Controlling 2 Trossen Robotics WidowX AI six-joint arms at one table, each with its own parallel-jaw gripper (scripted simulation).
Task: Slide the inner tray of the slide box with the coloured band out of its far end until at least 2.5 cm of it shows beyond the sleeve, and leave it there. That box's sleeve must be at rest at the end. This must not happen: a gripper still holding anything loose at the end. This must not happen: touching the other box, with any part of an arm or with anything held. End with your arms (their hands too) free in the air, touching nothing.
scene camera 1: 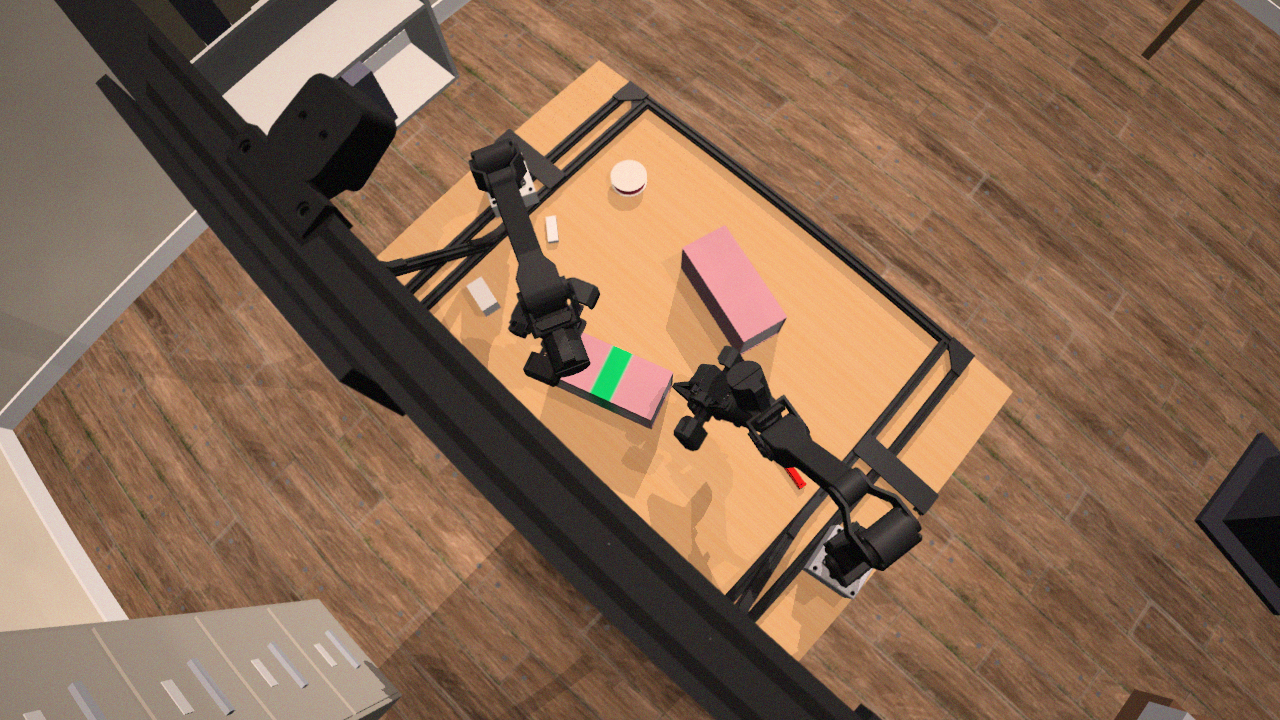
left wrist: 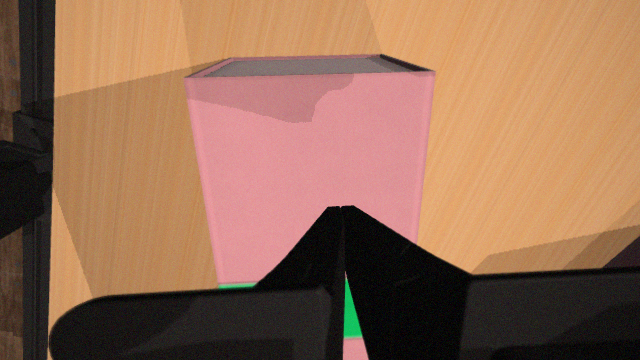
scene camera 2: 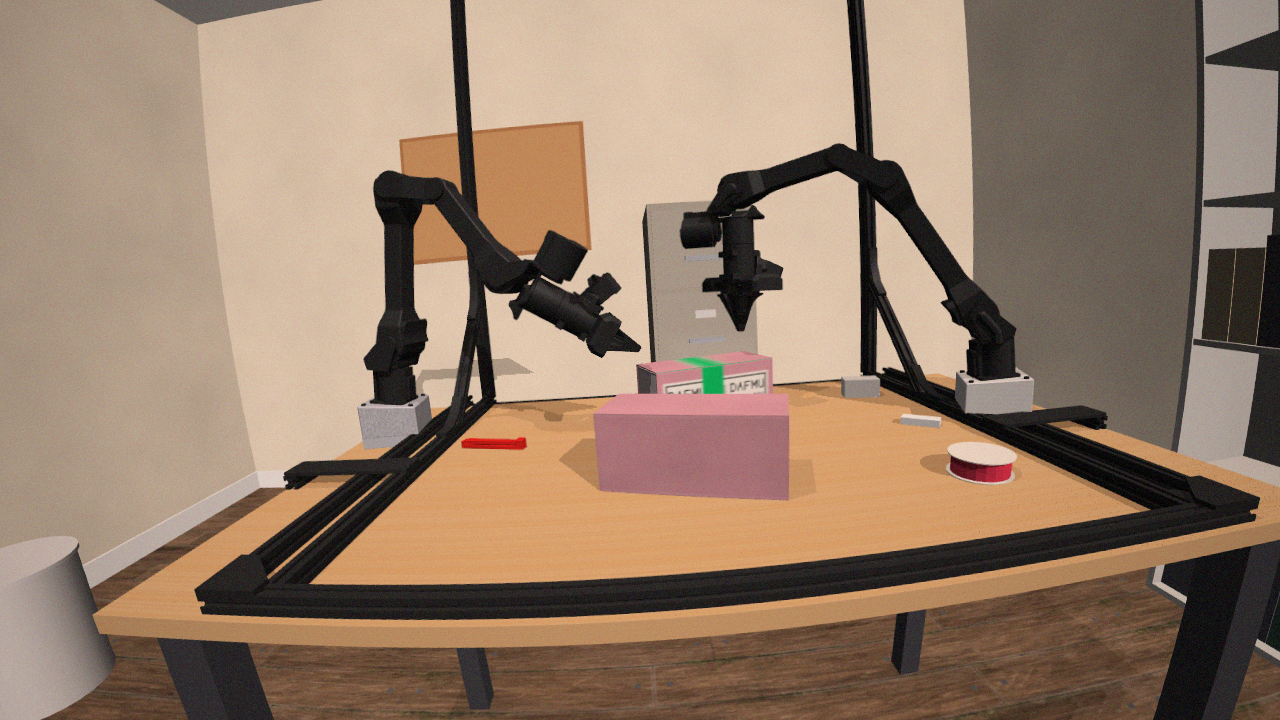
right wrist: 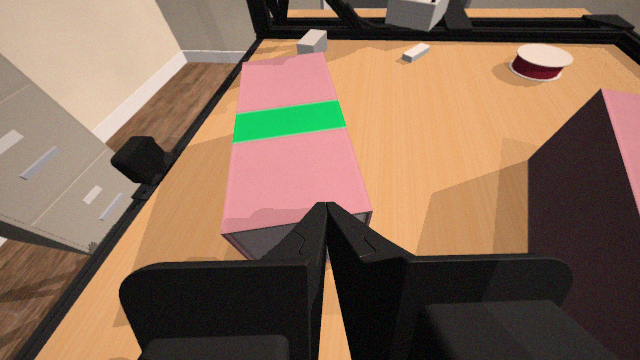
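Here are my left gripper (scene camera 2: 740,331) and my right gripper (scene camera 2: 639,349), along with a pink box (scene camera 2: 736,446) and a spool (scene camera 2: 981,463). I can also see the pink box (scene camera 1: 743,307), the spool (scene camera 1: 628,175) and my left gripper (scene camera 1: 569,344). The spool (right wrist: 538,62) is visible to me there too. As for my left gripper (left wrist: 340,219), I see it here as well, while the spool is out of frame in the left wrist view.
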